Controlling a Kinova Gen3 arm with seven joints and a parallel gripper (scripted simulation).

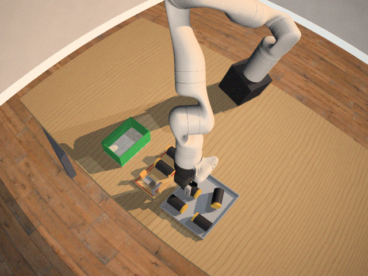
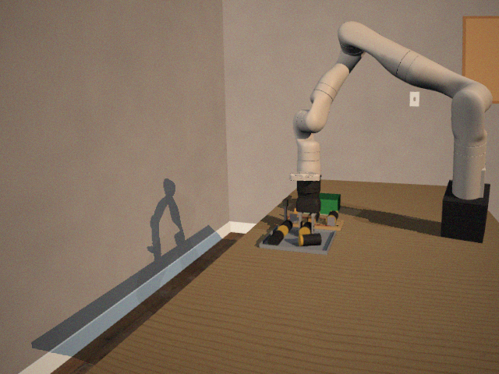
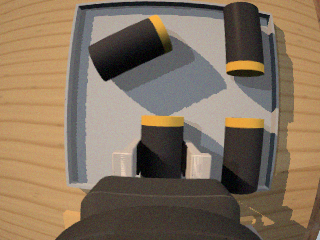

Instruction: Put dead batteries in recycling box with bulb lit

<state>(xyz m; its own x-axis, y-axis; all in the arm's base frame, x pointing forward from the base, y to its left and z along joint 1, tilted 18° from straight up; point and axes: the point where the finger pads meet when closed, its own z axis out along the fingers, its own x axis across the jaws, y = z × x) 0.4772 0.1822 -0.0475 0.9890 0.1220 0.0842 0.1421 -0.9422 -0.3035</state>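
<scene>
My gripper is now 50 mm to the right of the grey tray and 20 mm above it. From my hand the other things lie so: green recycling box 280 mm to the right, 50 mm ahead, 10 mm below.
</scene>
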